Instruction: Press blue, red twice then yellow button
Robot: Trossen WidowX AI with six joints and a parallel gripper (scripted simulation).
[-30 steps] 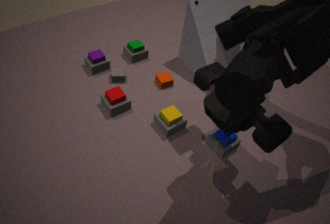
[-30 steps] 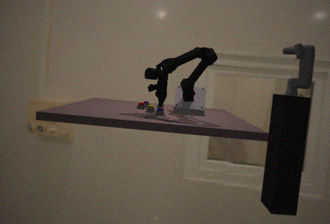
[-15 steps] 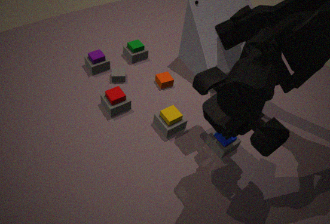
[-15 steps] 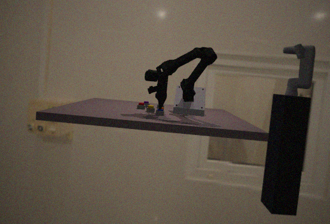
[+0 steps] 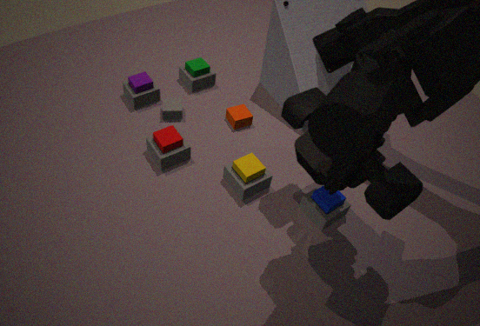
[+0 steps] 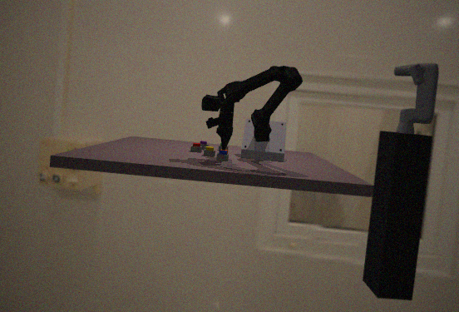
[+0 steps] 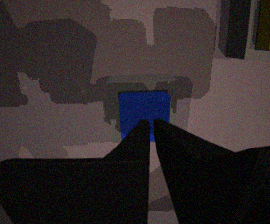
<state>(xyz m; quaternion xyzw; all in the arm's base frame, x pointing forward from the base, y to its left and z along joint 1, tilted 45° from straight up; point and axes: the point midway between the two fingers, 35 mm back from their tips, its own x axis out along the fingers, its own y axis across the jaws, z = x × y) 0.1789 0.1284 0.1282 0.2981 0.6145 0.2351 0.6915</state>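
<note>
Right now the blue button is 1 cm below my gripper tip. Round my gripper tip: red button (13 cm ahead, 20 cm to the right, 1 cm below); then orange block (1 cm behind, 20 cm to the right, 3 cm below); then yellow button (6 cm ahead, 10 cm to the right, 1 cm below).
</note>
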